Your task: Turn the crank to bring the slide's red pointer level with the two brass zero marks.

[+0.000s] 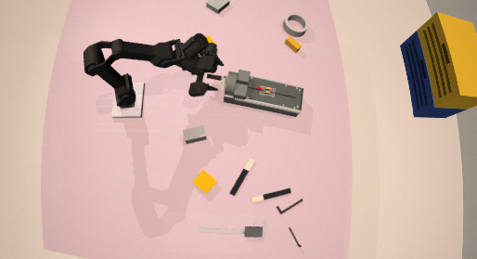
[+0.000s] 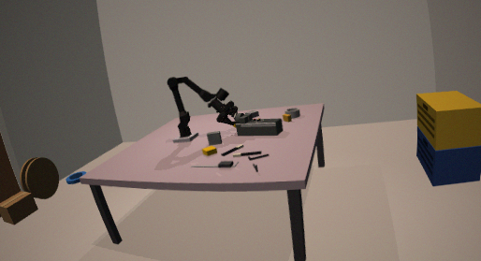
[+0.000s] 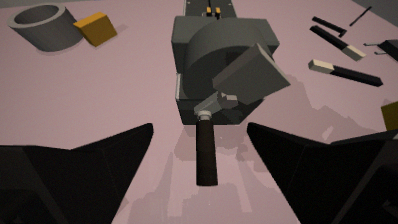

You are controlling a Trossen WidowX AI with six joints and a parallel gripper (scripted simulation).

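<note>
My gripper tip is now 2 cm past the dark crank handle. Also, from my gripper tip: orange block: 29 cm ahead, 15 cm to the left, 4 cm below; then red pointer: 12 cm ahead, 5 cm to the right, 2 cm above.
</note>
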